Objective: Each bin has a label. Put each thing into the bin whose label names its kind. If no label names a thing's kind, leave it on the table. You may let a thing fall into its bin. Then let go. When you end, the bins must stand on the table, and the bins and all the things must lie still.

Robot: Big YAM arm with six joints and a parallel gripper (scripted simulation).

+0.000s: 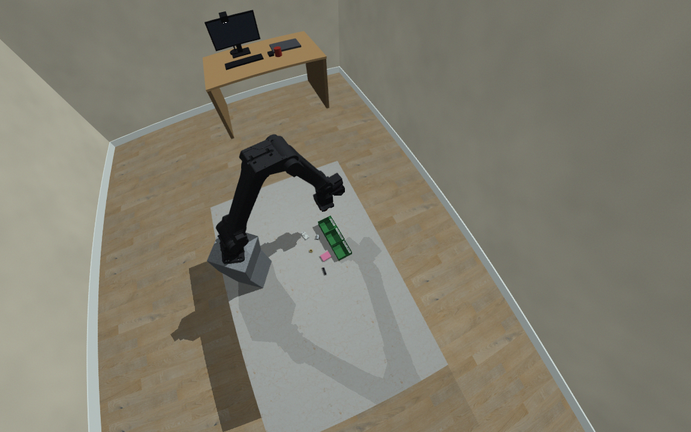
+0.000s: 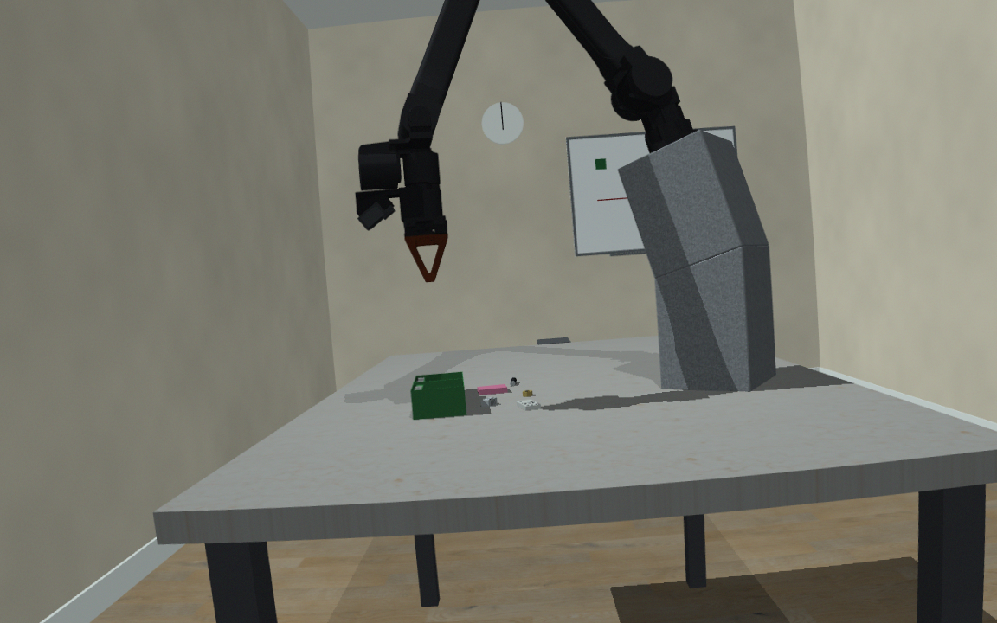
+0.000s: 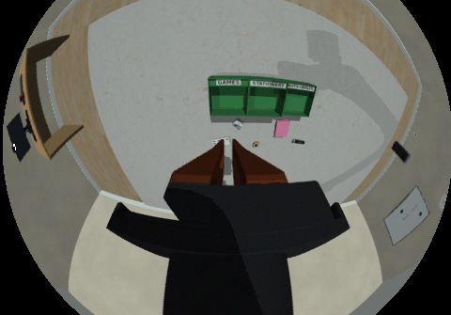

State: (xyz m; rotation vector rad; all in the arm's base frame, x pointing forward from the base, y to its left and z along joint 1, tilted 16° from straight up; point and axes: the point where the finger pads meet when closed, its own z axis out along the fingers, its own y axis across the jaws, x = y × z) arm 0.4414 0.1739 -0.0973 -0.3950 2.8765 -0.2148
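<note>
Right now my hand is 12 cm past the brass nut, 12 cm to the left of it and 22 cm above it. From my hand the other things lie so: grey-white piece 7 cm behind, 5 cm to the right, 21 cm below; pink eraser 5 cm behind, 17 cm to the right, 21 cm below; white domino 14 cm behind, 2 cm to the right, 21 cm below.
</note>
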